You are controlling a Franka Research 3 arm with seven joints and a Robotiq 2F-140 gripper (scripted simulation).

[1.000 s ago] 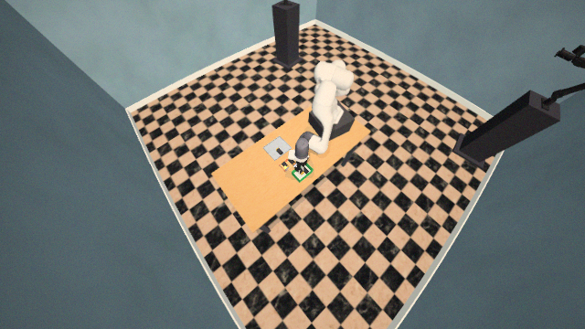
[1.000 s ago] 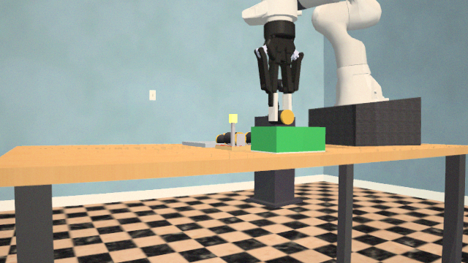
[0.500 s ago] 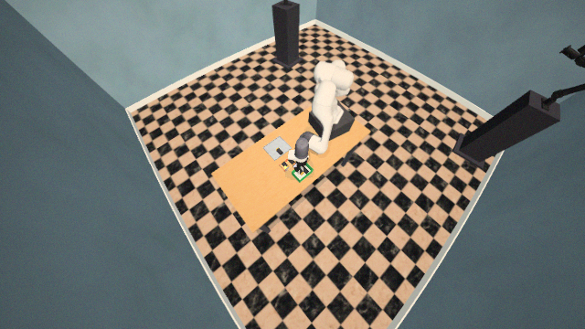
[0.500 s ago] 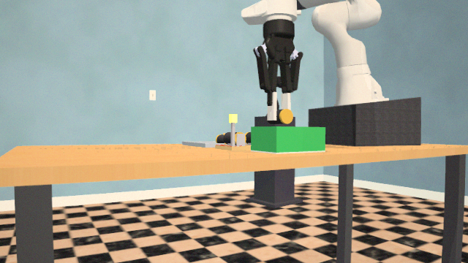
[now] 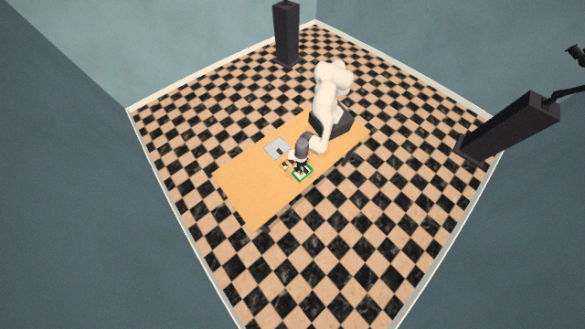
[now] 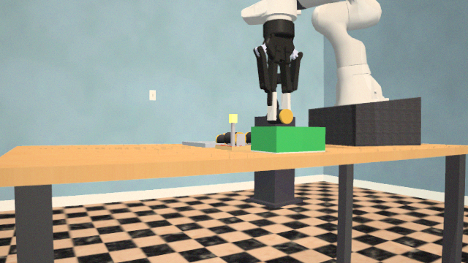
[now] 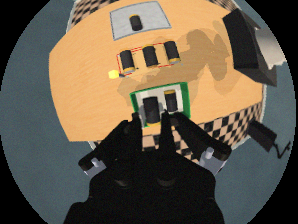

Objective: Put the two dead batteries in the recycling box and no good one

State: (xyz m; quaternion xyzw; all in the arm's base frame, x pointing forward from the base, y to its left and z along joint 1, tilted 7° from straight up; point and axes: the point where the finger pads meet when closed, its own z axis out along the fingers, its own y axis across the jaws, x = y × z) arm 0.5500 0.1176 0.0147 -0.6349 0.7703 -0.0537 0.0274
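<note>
Right now the green recycling box is 3 cm behind my hand, 1 cm to the left of it and 9 cm below it.
</note>
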